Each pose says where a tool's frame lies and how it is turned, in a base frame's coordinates. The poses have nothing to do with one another.
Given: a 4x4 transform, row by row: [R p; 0 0 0 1], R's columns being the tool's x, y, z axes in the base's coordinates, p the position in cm. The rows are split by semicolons.
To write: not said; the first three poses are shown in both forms.
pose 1, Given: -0.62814 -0.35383 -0.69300 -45.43; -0.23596 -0.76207 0.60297 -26.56; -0.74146 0.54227 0.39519 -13.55; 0 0 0 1
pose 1, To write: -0.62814 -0.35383 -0.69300 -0.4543; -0.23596 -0.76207 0.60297 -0.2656; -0.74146 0.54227 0.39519 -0.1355; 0 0 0 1
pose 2, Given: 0.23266 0.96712 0.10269 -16.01; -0.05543 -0.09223 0.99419 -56.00; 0.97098 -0.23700 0.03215 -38.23; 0 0 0 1
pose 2, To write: 0.23266 0.96712 0.10269 -0.1601; -0.05543 -0.09223 0.99419 -0.5600; 0.97098 -0.23700 0.03215 -0.3823; 0 0 0 1
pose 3, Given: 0.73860 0.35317 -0.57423 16.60; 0.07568 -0.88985 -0.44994 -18.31; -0.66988 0.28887 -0.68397 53.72; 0 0 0 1
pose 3, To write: 0.73860 0.35317 -0.57423 0.1660; 0.07568 -0.88985 -0.44994 -0.1831; -0.66988 0.28887 -0.68397 0.5372; 0 0 0 1
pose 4, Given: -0.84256 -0.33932 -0.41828 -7.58; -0.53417 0.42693 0.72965 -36.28; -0.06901 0.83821 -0.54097 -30.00; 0 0 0 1
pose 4, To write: -0.84256 -0.33932 -0.41828 -0.0758; -0.53417 0.42693 0.72965 -0.3628; -0.06901 0.83821 -0.54097 -0.3000; 0 0 0 1
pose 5, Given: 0.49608 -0.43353 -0.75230 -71.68; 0.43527 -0.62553 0.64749 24.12; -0.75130 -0.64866 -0.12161 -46.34; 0 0 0 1
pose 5, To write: 0.49608 -0.43353 -0.75230 -0.7168; 0.43527 -0.62553 0.64749 0.2412; -0.75130 -0.64866 -0.12161 -0.4634; 0 0 0 1
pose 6, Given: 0.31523 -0.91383 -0.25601 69.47; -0.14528 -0.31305 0.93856 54.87; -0.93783 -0.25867 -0.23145 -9.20; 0 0 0 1
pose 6, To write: 0.31523 -0.91383 -0.25601 0.6947; -0.14528 -0.31305 0.93856 0.5487; -0.93783 -0.25867 -0.23145 -0.0920; 0 0 0 1
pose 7, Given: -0.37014 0.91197 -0.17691 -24.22; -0.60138 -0.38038 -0.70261 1.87; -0.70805 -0.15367 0.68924 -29.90; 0 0 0 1
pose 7, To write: -0.37014 0.91197 -0.17691 -0.2422; -0.60138 -0.38038 -0.70261 0.0187; -0.70805 -0.15367 0.68924 -0.2990; 0 0 0 1
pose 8, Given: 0.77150 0.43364 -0.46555 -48.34; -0.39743 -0.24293 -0.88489 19.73; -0.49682 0.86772 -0.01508 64.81; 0 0 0 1
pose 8, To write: 0.77150 0.43364 -0.46555 -0.4834; -0.39743 -0.24293 -0.88489 0.1973; -0.49682 0.86772 -0.01508 0.6481; 0 0 0 1
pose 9, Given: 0.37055 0.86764 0.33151 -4.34; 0.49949 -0.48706 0.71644 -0.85; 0.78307 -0.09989 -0.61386 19.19; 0 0 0 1
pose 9, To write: 0.37055 0.86764 0.33151 -0.0434; 0.49949 -0.48706 0.71644 -0.0085; 0.78307 -0.09989 -0.61386 0.1919; 0 0 0 1
